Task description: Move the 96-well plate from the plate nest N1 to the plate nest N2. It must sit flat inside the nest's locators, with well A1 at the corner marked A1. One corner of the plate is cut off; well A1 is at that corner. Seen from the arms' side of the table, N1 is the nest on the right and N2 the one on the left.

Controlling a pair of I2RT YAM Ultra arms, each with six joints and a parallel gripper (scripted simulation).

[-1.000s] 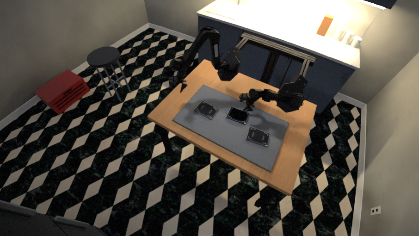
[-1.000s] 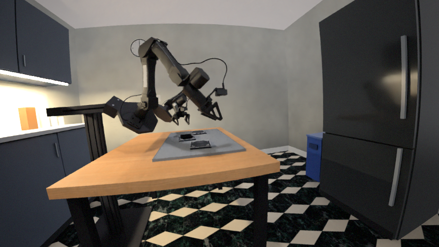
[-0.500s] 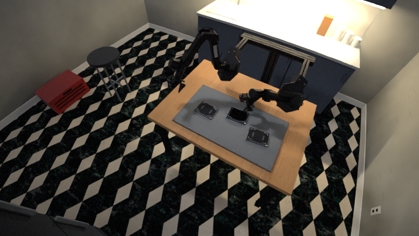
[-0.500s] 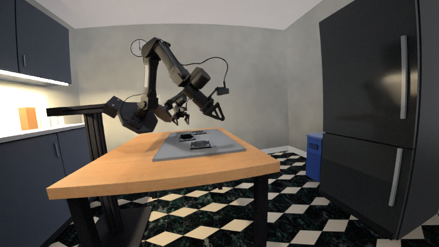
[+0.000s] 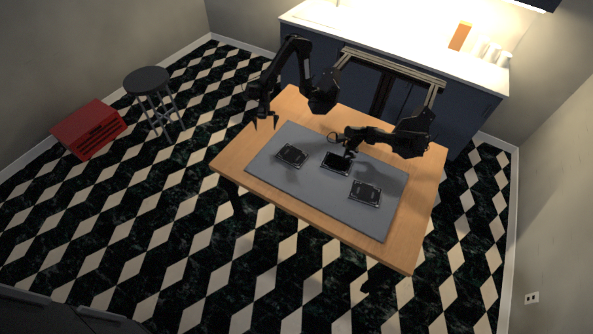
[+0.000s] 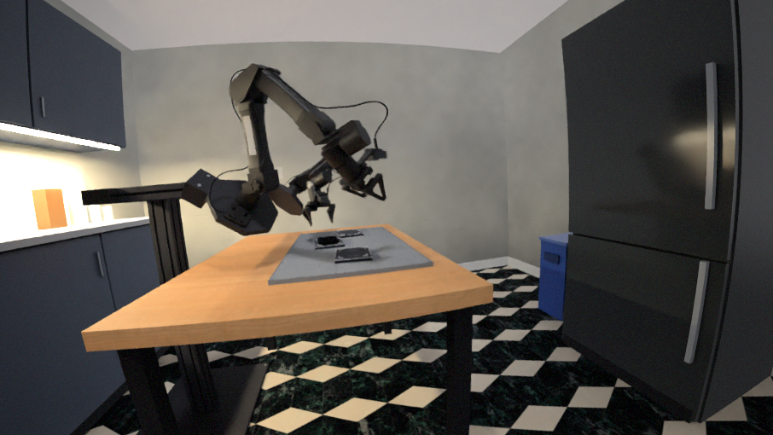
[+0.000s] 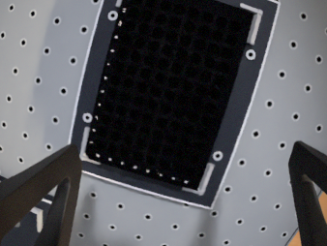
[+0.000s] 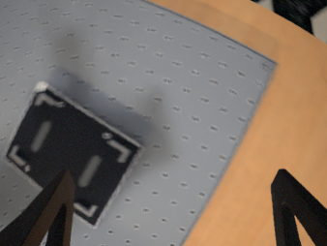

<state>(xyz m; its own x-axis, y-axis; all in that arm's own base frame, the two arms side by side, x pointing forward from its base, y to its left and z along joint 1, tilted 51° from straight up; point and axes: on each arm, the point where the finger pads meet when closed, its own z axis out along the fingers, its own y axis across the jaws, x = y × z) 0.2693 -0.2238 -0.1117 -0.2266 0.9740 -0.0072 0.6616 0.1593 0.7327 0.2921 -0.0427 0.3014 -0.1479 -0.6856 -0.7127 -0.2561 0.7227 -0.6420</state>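
The black 96-well plate lies 8 cm below my left hand, 2 cm to the right of it and 2 cm ahead of it.
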